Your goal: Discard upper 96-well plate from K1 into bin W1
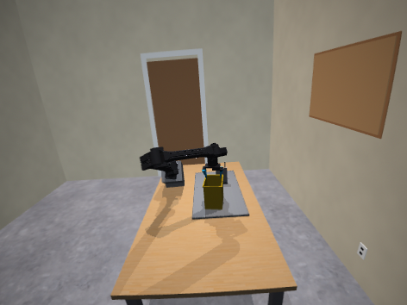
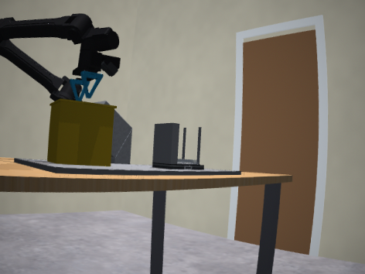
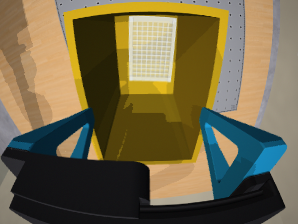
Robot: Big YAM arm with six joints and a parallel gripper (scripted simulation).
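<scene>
My gripper is now 11 cm above the bin.
</scene>
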